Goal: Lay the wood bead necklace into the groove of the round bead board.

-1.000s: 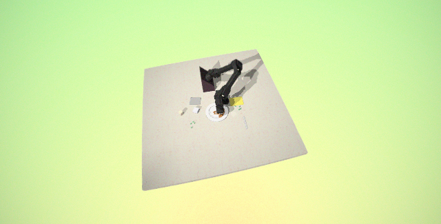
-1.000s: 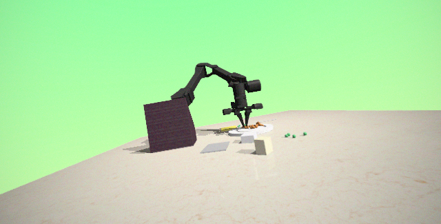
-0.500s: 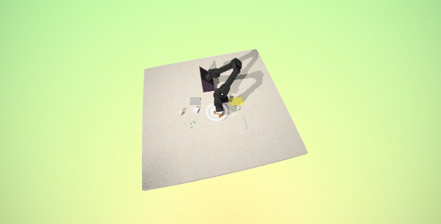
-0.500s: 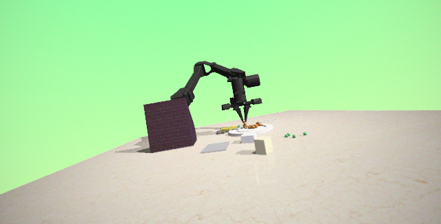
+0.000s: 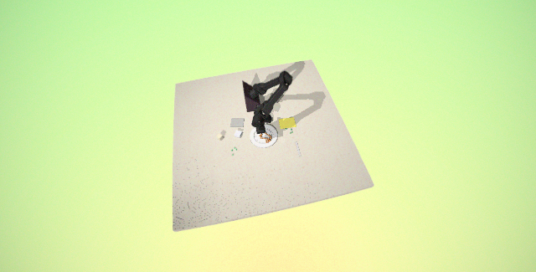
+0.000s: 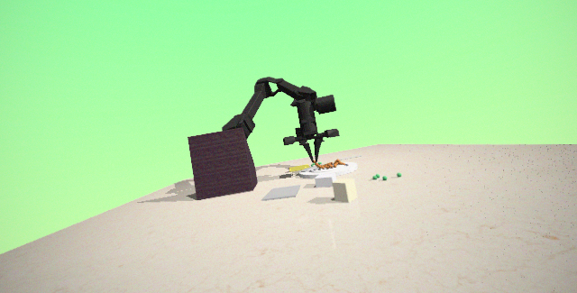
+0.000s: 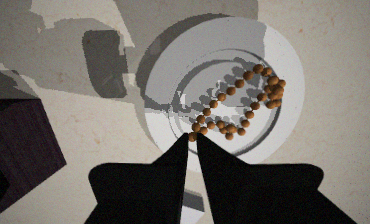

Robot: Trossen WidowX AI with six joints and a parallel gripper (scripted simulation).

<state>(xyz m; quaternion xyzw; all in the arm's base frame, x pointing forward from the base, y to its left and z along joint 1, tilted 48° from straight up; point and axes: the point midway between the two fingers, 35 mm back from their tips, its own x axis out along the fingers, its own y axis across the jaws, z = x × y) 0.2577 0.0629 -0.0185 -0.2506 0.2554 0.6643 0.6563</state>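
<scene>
Right now my gripper tip is 40 mm short of the round white bead board, 20 mm to the right of it and 30 mm above it. From my gripper tip the other things lie so: cream cube: 10 mm ahead, 300 mm to the right, 20 mm below; yellow card: 40 mm behind, 210 mm to the left, 40 mm below; grey flat plate: 110 mm behind, 170 mm to the right, 40 mm below.
</scene>
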